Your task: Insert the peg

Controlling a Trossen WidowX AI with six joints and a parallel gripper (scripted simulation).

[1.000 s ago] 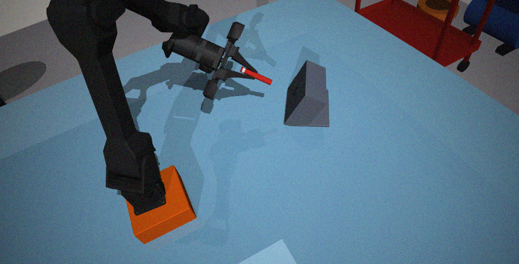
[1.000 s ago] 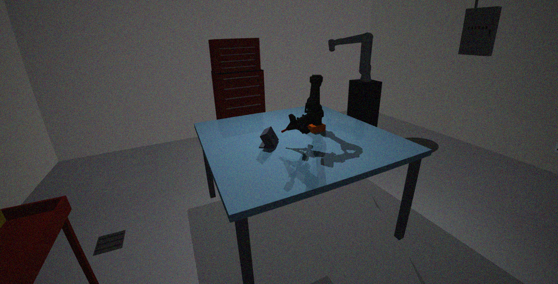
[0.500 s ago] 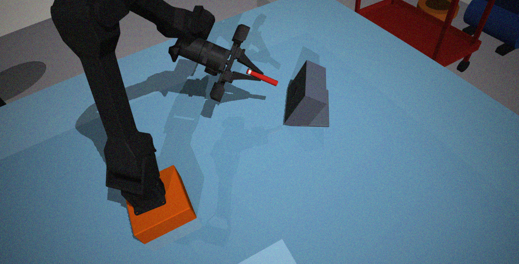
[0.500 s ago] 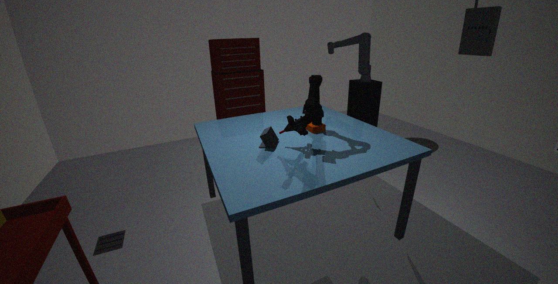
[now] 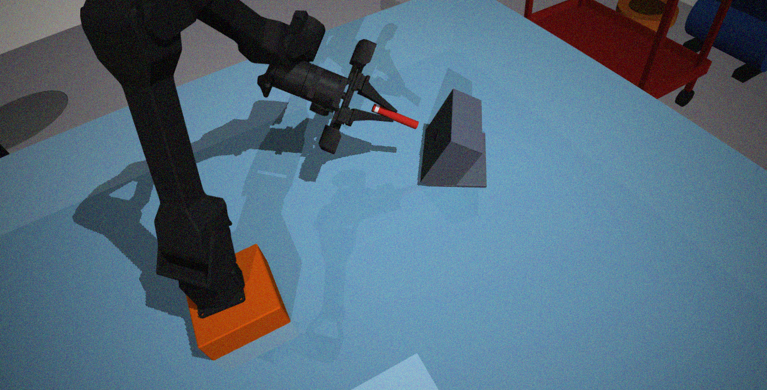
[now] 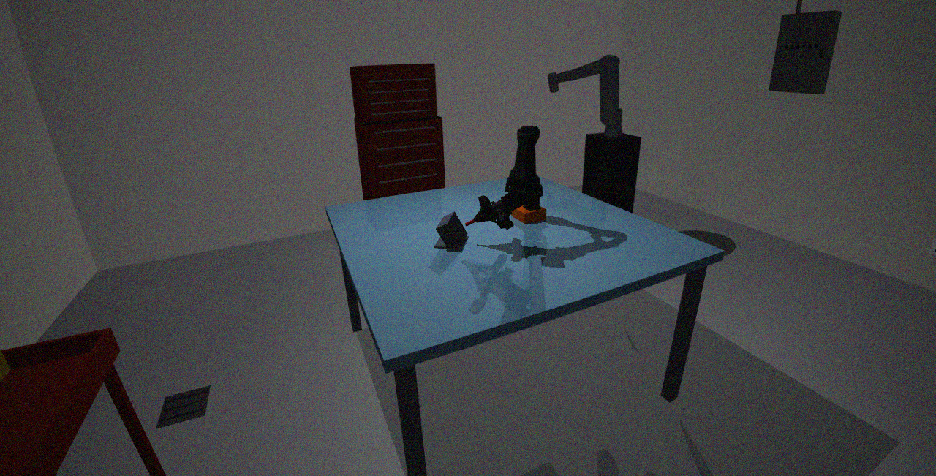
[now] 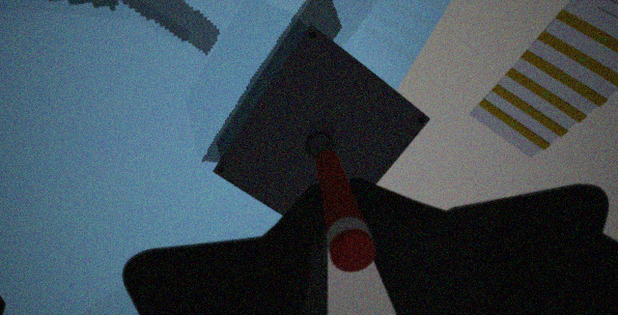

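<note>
The grey sloped panel lies 8 cm ahead of my gripper tip, 5 cm to the right of it and 5 cm below it. Round my gripper tip: red peg 1 cm to the left, 1 cm behind, 1 cm above.
</note>
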